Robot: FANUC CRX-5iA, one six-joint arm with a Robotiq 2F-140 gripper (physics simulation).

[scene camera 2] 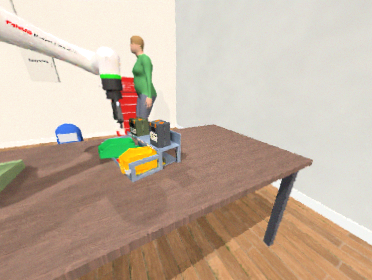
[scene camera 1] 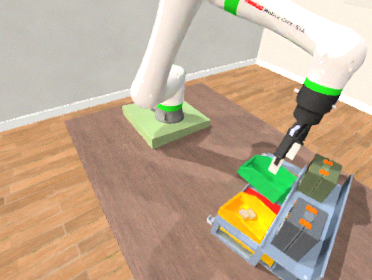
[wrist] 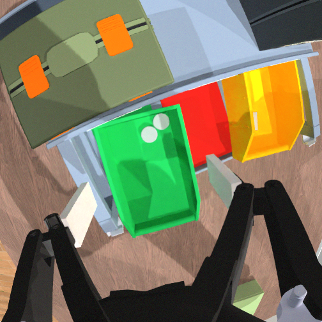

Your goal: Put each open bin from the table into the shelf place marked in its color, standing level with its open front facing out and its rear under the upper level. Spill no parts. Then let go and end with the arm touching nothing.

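Pixels of known places: gripper, fingertip midpoint: point(scene camera 2: 120, 132) point(scene camera 1: 281, 164); arm's base, link origin: point(scene camera 1: 169, 115).
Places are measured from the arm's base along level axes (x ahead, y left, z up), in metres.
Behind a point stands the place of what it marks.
The green bin point(scene camera 1: 265, 176) @(z -0.027, x 0.522, y 0.106 m) point(scene camera 2: 116, 148) @(z 0.022, x 0.527, y 0.030 m) point(wrist: 155, 175) lies at the shelf's front, at one end of its lower level. Two white round parts show in it in the wrist view. Its rear is close to the upper level's edge; whether it sits fully level is hard to tell. The yellow bin point(scene camera 1: 250, 215) point(scene camera 2: 140, 159) point(wrist: 272, 107), with light parts inside, sits at the other end of the grey-blue shelf point(scene camera 1: 341, 220) @(z 0.115, x 0.783, y 0.015 m) point(scene camera 2: 176, 138) @(z 0.084, x 0.810, y -0.126 m) point(wrist: 185, 50). A red place point(scene camera 1: 263, 199) @(z -0.040, x 0.582, y 0.024 m) point(wrist: 205, 120) shows between the bins. My gripper point(scene camera 1: 284, 158) @(z 0.088, x 0.561, y 0.088 m) point(scene camera 2: 121, 128) @(z 0.088, x 0.561, y 0.088 m) point(wrist: 148, 181) is open and empty above the green bin, its fingers to either side in the wrist view.
An olive case point(scene camera 1: 320, 177) @(z 0.146, x 0.682, y 0.076 m) point(scene camera 2: 138, 127) @(z 0.113, x 0.659, y 0.069 m) point(wrist: 90, 85) and a dark grey case point(scene camera 1: 301, 229) @(z 0.174, x 0.736, y -0.140 m) point(scene camera 2: 160, 134) @(z 0.126, x 0.717, y -0.145 m) point(wrist: 285, 22) stand on the upper level, close to the gripper. A person point(scene camera 2: 143, 72) stands beyond the table point(scene camera 1: 165, 200) @(z -0.046, x 0.380, y -0.264 m) point(scene camera 2: 225, 150) @(z -0.046, x 1.152, y -0.157 m), beside a red cabinet point(scene camera 2: 129, 102).
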